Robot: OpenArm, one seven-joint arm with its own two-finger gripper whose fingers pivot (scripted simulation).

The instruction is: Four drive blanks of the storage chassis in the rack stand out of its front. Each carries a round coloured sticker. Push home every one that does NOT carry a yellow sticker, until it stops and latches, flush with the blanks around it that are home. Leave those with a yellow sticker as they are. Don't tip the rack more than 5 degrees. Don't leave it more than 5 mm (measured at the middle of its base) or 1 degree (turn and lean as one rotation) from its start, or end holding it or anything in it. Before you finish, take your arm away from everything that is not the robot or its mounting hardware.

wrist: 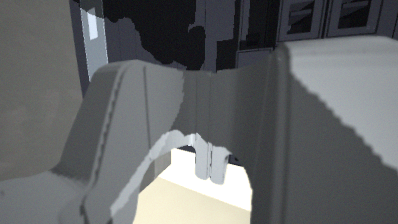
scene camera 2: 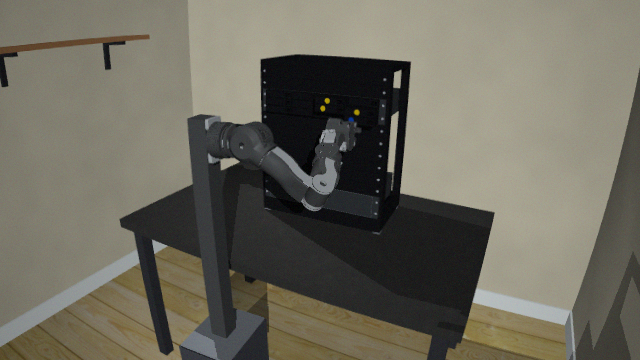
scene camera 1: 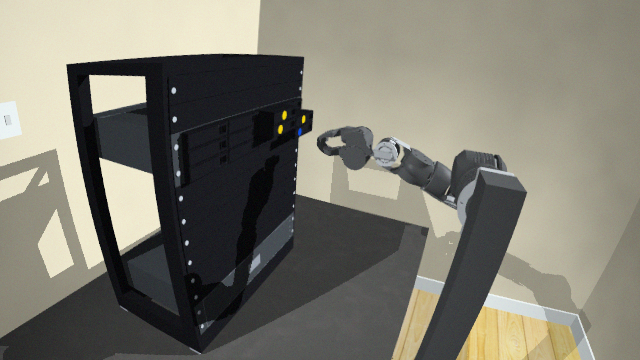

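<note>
What I can see here is my own gripper (scene camera 1: 320,139), and the wrist camera gives me a view of the gripper (wrist: 216,125) too.
</note>
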